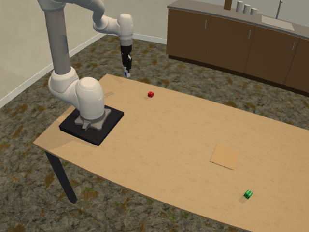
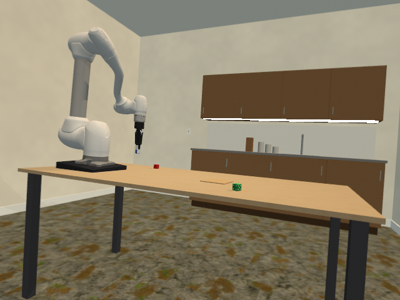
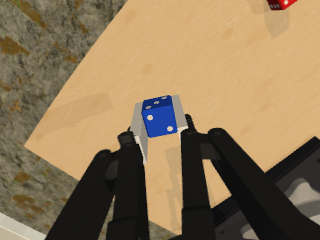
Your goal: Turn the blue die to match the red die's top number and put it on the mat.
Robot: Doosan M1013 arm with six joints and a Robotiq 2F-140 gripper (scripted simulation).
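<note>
My hand is 73 cm short of the mat, 50 cm to the left of it and 13 cm above it. Round my hand: green die 86 cm ahead, 73 cm to the right, 12 cm below; blue die 2 cm below; red die 19 cm ahead, 7 cm to the right, 12 cm below.
</note>
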